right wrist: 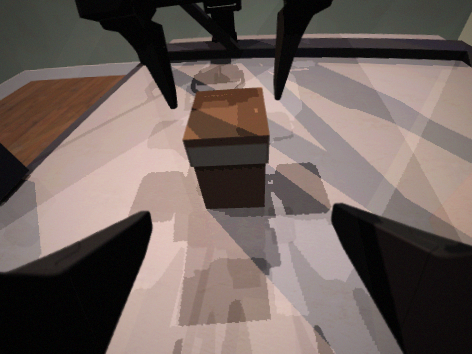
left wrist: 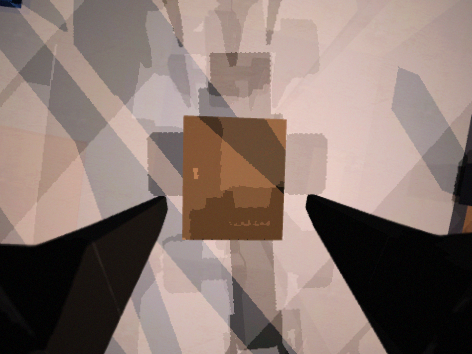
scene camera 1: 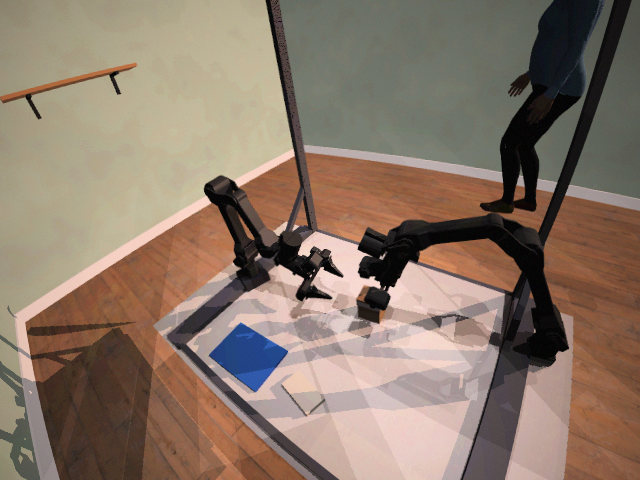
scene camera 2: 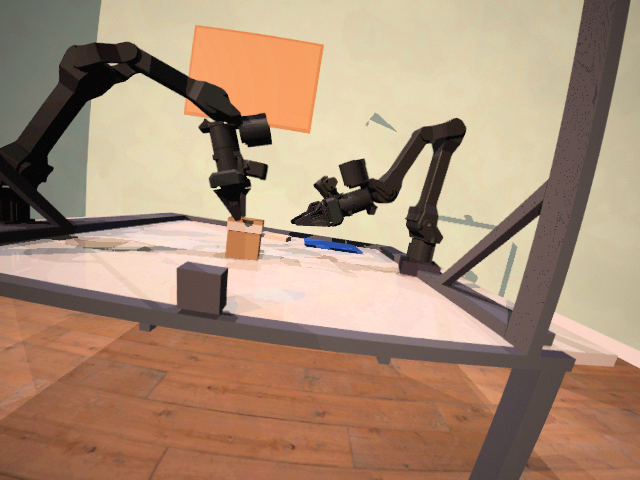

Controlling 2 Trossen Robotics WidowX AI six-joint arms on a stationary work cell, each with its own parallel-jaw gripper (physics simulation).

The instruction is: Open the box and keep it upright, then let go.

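Frame: origin at the left arm's base, x right, y ahead, z up, level; metres.
Seen in the pictures: left gripper, fingertip midpoint: (right wrist: 225, 103) (left wrist: 238, 201) (scene camera 2: 241, 218); right gripper, fingertip midpoint: (right wrist: 242, 216) (scene camera 1: 337, 287) (scene camera 2: 293, 222); left arm's base, link origin: (scene camera 1: 542, 348) (scene camera 2: 6, 220); right arm's base, link origin: (scene camera 1: 251, 272) (scene camera 2: 419, 260).
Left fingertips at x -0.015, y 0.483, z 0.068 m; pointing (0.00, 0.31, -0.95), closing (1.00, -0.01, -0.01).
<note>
Pixels of each thing's middle, then the offset from my left fingertips to it.
- small brown box, body centre: (right wrist: 232, 151) (scene camera 2: 245, 237) (scene camera 1: 372, 304) dx -0.002, dy +0.014, dz -0.043 m
- flat blue panel, body centre: (scene camera 1: 247, 353) (scene camera 2: 331, 245) dx -0.288, dy +0.309, dz -0.084 m
- small cream panel, body centre: (scene camera 1: 302, 392) (scene camera 2: 274, 236) dx -0.318, dy +0.093, dz -0.080 m
- dark block, body centre: (scene camera 2: 202, 287) dx +0.291, dy -0.002, dz -0.056 m
A small brown box (scene camera 1: 371, 313) (scene camera 2: 242, 245) (left wrist: 235, 170) (right wrist: 231, 186) stands upright on the table, its lid shut, with a pale band below the top edge. My left gripper (scene camera 2: 237, 217) (left wrist: 238, 201) (right wrist: 225, 103) points down over the box, open and empty, one finger to each side of the lid in the wrist views. In scene camera 1 it hides part of the lid, and its tips are hard to tell apart. My right gripper (scene camera 1: 336, 286) (scene camera 2: 295, 222) (right wrist: 242, 216) is open and empty, beside the box and apart from it.
A flat blue panel (scene camera 1: 248, 356) (scene camera 2: 332, 245) and a small cream panel (scene camera 1: 303, 392) lie on the table near its edge in scene camera 1. A dark block (scene camera 2: 199, 288) stands on the frame rail (scene camera 2: 310, 335). Upright posts (scene camera 1: 292, 103) (scene camera 2: 563, 180) rise from the frame. A person (scene camera 1: 558, 67) stands beyond the table.
</note>
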